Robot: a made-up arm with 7 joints. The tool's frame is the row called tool.
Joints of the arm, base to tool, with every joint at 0 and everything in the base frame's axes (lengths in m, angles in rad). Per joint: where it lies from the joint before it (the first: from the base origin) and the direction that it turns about. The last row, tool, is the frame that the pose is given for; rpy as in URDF.
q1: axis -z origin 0 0 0.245
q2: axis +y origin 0 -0.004 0.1
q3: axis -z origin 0 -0.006 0.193
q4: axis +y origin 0 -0.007 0.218
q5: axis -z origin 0 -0.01 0.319
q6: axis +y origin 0 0 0.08
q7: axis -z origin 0 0 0.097
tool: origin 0 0 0 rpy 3.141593 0 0
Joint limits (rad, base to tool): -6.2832..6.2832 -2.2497..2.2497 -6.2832..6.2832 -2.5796..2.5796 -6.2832..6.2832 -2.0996..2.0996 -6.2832..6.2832
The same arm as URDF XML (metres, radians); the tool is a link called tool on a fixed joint. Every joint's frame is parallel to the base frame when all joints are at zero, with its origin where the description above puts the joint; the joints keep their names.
<robot name="arm">
  <joint name="tool_fixed" type="fixed">
    <parent link="link7"/>
    <child link="tool"/>
    <origin xyz="0 0 0" rpy="-3.1416 0 0"/>
  </joint>
  <joint name="q7" type="revolute">
    <parent link="link6"/>
    <child link="link7"/>
    <origin xyz="0 0 0.097"/>
    <axis xyz="0 0 -1"/>
    <limit lower="-6.2832" upper="6.2832"/>
  </joint>
  <joint name="q6" type="revolute">
    <parent link="link5"/>
    <child link="link6"/>
    <origin xyz="0 0 0.08"/>
    <axis xyz="0 1 0"/>
    <limit lower="-2.0996" upper="2.0996"/>
  </joint>
  <joint name="q5" type="revolute">
    <parent link="link4"/>
    <child link="link5"/>
    <origin xyz="0 -0.01 0.319"/>
    <axis xyz="0 0 -1"/>
    <limit lower="-6.2832" upper="6.2832"/>
  </joint>
  <joint name="q4" type="revolute">
    <parent link="link3"/>
    <child link="link4"/>
    <origin xyz="0 -0.007 0.218"/>
    <axis xyz="0 1 0"/>
    <limit lower="-2.5796" upper="2.5796"/>
  </joint>
  <joint name="q3" type="revolute">
    <parent link="link2"/>
    <child link="link3"/>
    <origin xyz="0 -0.006 0.193"/>
    <axis xyz="0 0 -1"/>
    <limit lower="-6.2832" upper="6.2832"/>
  </joint>
  <joint name="q2" type="revolute">
    <parent link="link1"/>
    <child link="link2"/>
    <origin xyz="0 -0.004 0.1"/>
    <axis xyz="0 1 0"/>
    <limit lower="-2.2497" upper="2.2497"/>
  </joint>
  <joint name="q1" type="revolute">
    <parent link="base"/>
    <child link="link1"/>
    <origin xyz="0 0 0.245"/>
    <axis xyz="0 0 -1"/>
    <limit lower="-6.2832" upper="6.2832"/>
  </joint>
  <link name="base"/>
  <link name="link1"/>
  <link name="link2"/>
  <link name="link3"/>
  <link name="link4"/>
  <link name="link5"/>
  <link name="link6"/>
  <link name="link7"/>
  <link name="tool"/>
</robot>

